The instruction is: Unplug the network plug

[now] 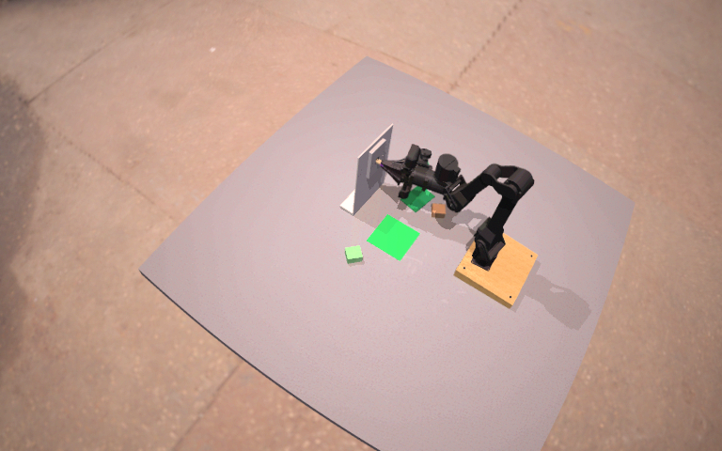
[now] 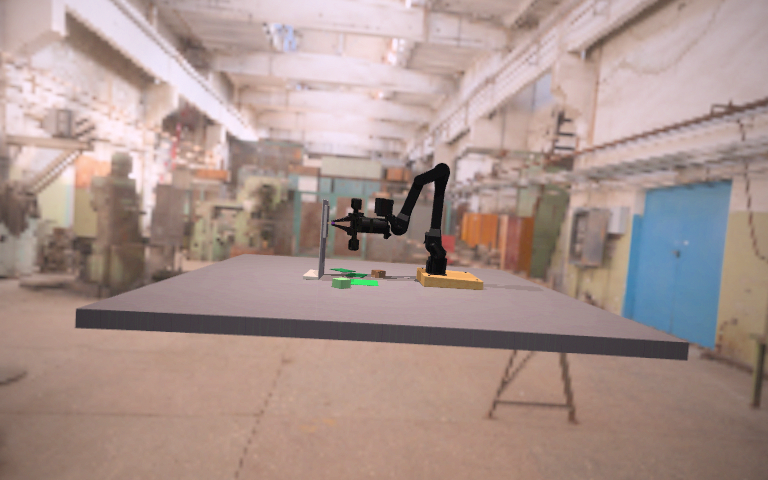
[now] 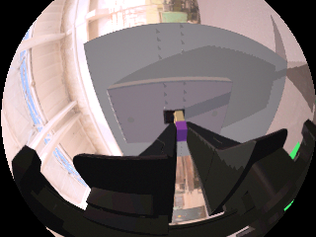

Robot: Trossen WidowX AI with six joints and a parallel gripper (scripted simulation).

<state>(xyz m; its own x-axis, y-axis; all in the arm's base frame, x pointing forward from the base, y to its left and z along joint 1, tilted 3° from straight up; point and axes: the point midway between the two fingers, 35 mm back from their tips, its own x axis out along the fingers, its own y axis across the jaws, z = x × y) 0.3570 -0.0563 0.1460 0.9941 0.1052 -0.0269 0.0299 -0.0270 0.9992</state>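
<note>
Now: gripper tip 11 cm past the bright green marked square, 9 cm to the right of it and 20 cm above it. Also, from my gripper tip: purple plug: 1 cm ahead; white upright panel: 3 cm ahead, 1 cm to the right, 7 cm below; darker green square: 11 cm behind, 9 cm to the right, 20 cm below.
</note>
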